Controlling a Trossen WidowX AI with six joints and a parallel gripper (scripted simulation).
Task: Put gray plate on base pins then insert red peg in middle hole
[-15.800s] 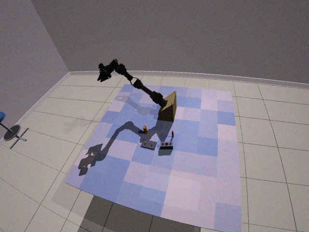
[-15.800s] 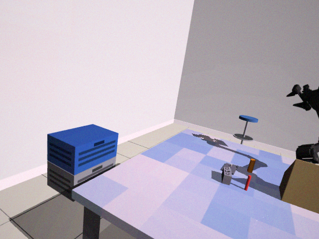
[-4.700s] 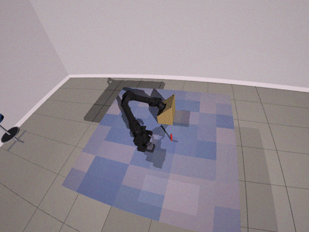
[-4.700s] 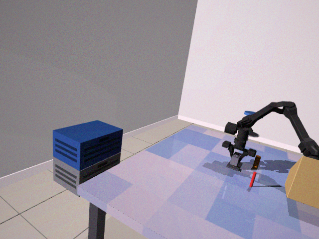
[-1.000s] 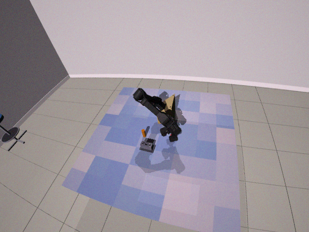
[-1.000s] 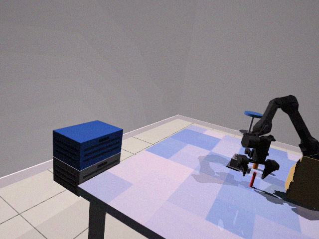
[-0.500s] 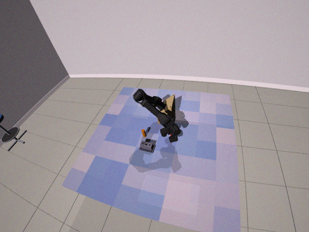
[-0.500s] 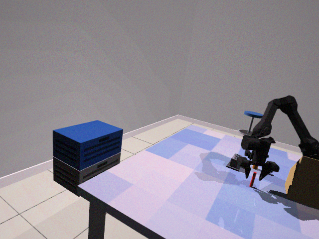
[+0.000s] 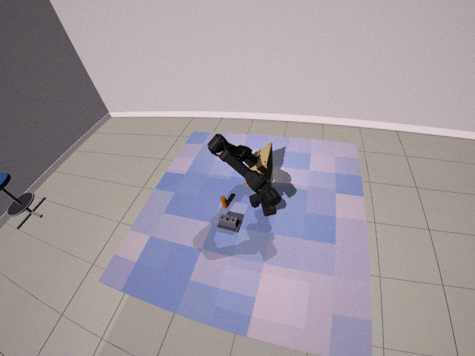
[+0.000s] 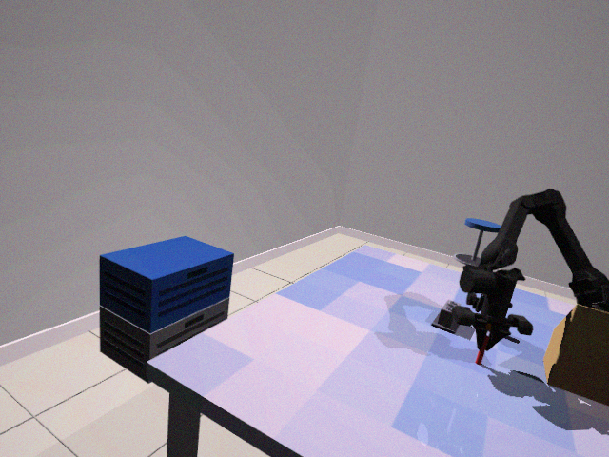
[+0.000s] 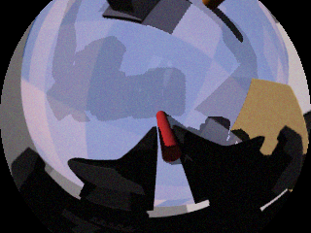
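My gripper tip is now 120 mm short of the gray plate and 180 mm to the left of it. Also, from my gripper tip: red peg: right at my gripper tip; orange peg: 10 mm ahead, 240 mm to the right; base: 120 mm ahead, 180 mm to the right, 30 mm below.
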